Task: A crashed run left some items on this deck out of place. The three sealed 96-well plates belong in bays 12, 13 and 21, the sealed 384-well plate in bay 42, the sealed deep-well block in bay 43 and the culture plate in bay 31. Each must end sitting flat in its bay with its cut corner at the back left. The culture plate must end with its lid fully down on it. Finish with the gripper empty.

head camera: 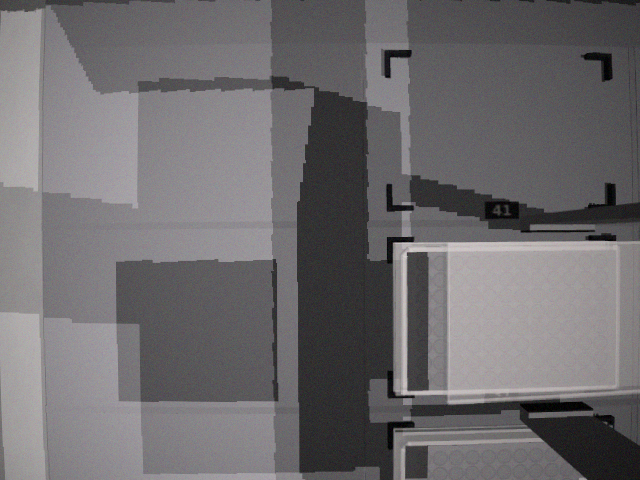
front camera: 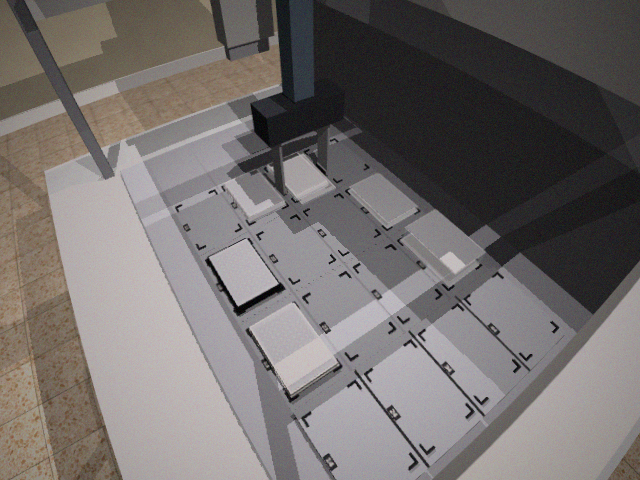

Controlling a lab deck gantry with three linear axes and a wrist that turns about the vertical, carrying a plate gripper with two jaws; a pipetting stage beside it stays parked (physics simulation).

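The culture plate is in bay 31. Its clear lid lies off-centre over it, shifted right in the head view. My gripper is open, its jaws astride the lid with a gap. A sealed 96-well plate is in bay 21, partly hidden by a jaw in the head view. A plate with a black skirt is at bay 12, and a pale sealed plate at bay 13. The 384-well plate is at bay 42, the deep-well block at bay 43. Cut corners are too small to tell.
Bay 41's number label and corner marks show beside bay 31. The parked pipetting stage hangs at the back. A slanted grey post stands at the left edge. A pale raised wall bounds the deck at lower right.
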